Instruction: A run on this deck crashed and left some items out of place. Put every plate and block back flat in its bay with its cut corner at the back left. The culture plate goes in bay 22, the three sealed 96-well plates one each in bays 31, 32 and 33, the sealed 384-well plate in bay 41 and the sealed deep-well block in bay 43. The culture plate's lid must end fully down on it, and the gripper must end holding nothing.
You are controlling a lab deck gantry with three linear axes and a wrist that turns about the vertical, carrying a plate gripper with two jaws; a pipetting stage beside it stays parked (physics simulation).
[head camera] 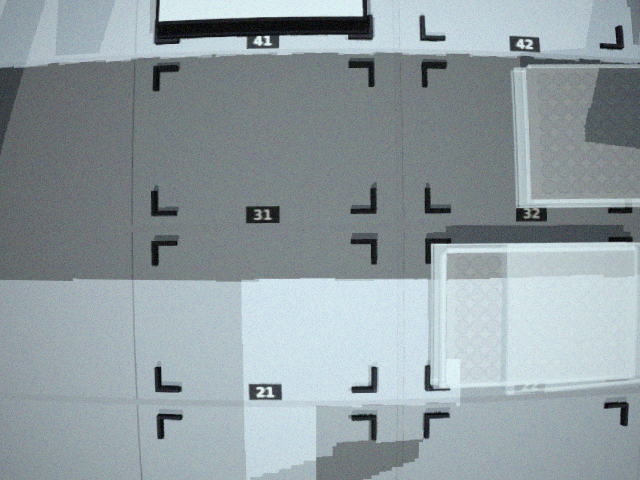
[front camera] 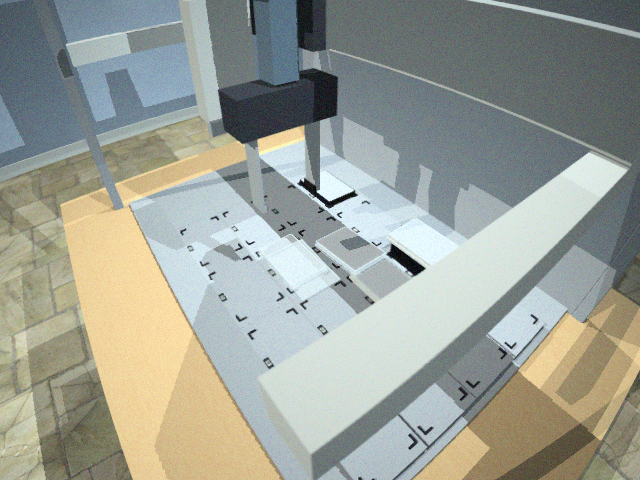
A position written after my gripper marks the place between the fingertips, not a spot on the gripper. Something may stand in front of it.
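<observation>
There's my gripper point(front camera: 287, 196) for a start, and I can see a clear culture-plate lid point(head camera: 563, 304), with the front camera giving me the lid point(front camera: 307, 275) too. A back wall point(front camera: 466, 163) is there as well.
</observation>
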